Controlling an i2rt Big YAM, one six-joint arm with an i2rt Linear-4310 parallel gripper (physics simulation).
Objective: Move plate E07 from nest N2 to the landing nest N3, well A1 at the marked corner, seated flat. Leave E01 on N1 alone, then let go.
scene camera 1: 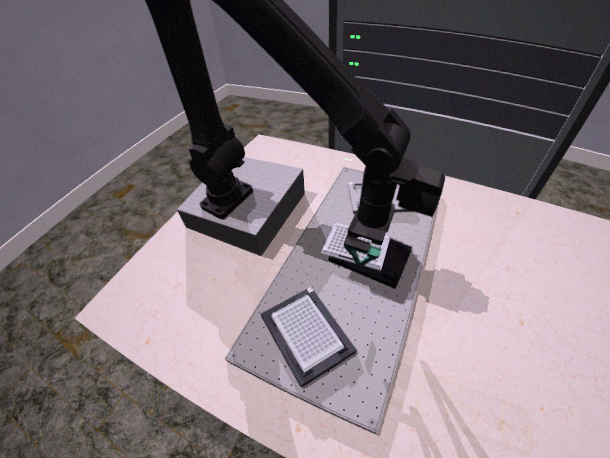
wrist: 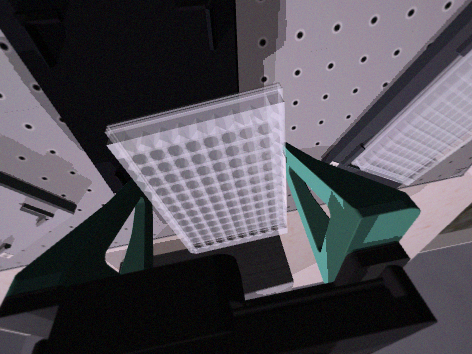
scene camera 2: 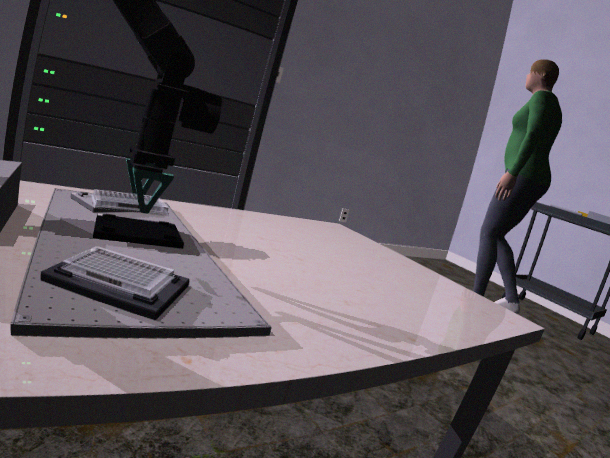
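Observation:
My gripper has green fingers shut on the clear-white plate E07, gripped by opposite sides. It holds E07 above the black nest N3, offset toward the back and the arm's base. E07 looks slightly turned against the nest; the gap's height is hard to judge. The nest's A1 mark is hidden. Plate E01 sits on the dark grey nest N1. The light grey nest N2 is partly hidden.
The nests stand on a perforated metal board. The arm's base stands on a grey block beside the board. Behind the table is a dark rack cabinet. A person stands beyond the table near a cart.

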